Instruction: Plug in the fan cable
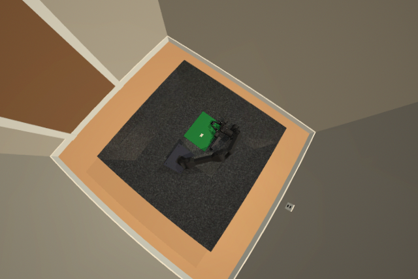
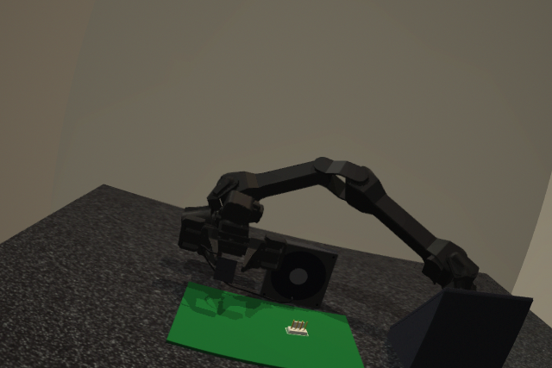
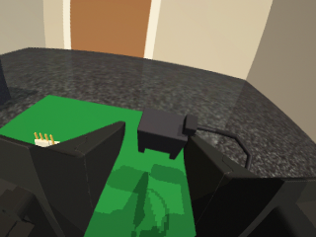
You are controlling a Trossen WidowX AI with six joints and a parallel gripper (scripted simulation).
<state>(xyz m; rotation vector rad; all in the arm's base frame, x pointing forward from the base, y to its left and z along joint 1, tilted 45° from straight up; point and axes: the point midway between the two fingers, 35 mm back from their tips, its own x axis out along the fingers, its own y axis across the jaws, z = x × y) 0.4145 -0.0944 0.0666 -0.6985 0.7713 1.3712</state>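
Now: gripper tip 1 cm short of the black fan plug and 1 cm above it. The rest, counted from my gripper tip: cream four-pin header 13 cm behind, 9 cm below, 4 cm to the left; green board 10 cm below, 8 cm behind, 5 cm to the left; black fan 14 cm behind, 10 cm to the right, 3 cm below.
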